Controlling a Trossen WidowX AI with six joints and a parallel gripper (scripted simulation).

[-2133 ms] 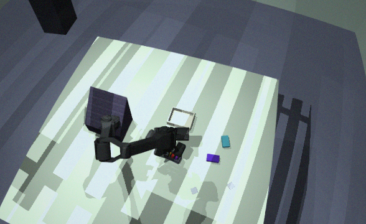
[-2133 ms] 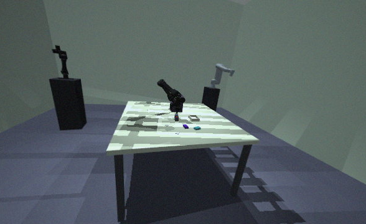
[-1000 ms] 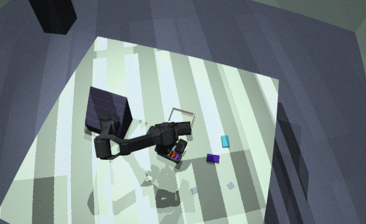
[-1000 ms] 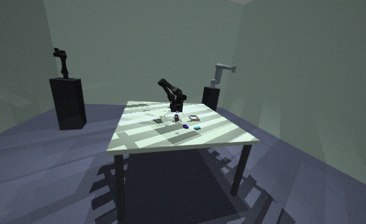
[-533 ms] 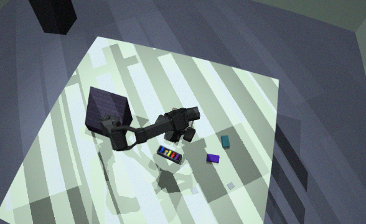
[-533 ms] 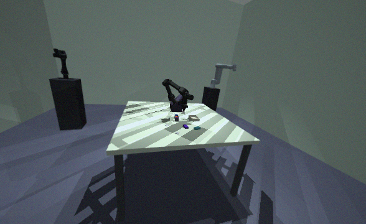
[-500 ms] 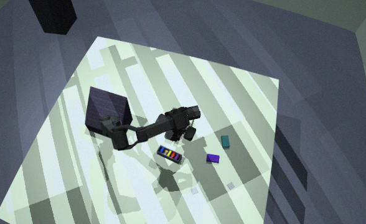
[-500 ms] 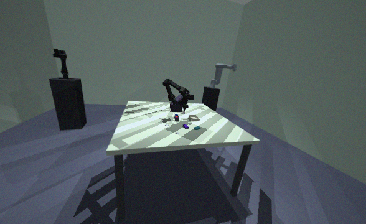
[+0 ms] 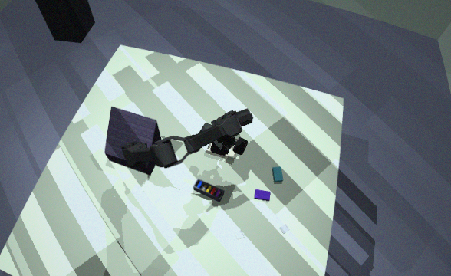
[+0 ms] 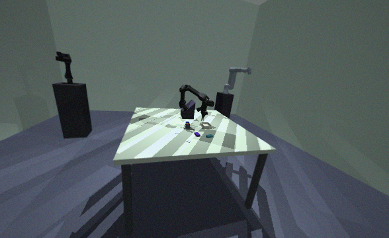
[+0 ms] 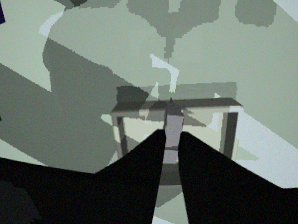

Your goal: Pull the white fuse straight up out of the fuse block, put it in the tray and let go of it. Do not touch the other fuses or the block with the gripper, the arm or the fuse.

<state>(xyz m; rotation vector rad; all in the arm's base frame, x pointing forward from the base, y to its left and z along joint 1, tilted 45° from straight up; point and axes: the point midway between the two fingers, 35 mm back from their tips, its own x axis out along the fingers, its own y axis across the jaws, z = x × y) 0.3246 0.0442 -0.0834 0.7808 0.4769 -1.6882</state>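
Right now my gripper tip is 10 cm above the tray and 6 cm to the right of it. Round my gripper tip: purple block 20 cm ahead, 13 cm to the right, 9 cm below; then cyan block 26 cm ahead, 9 cm below, 3 cm to the right; then white fuse 1 cm below.
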